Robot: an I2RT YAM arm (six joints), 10 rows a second.
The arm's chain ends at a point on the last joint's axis. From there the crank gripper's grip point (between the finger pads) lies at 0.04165 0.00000 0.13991 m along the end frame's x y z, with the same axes.
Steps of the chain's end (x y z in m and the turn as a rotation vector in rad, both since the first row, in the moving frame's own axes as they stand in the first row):
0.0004 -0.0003 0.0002 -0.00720 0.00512 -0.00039
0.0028 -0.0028 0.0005 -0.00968 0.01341 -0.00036
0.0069 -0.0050 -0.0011 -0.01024 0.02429 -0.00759
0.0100 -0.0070 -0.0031 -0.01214 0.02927 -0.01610
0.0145 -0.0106 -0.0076 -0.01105 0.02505 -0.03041
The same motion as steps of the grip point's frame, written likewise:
0.0011 0.0007 0.0000 -0.00720 0.00512 -0.00039
0.0047 -0.0015 -0.0001 -0.00968 0.01341 -0.00036
0.0103 -0.0039 -0.0022 -0.01024 0.02429 -0.00759
0.0141 -0.0060 -0.0044 -0.01214 0.02927 -0.01610
0.0180 -0.0104 -0.0087 -0.01105 0.02505 -0.03041

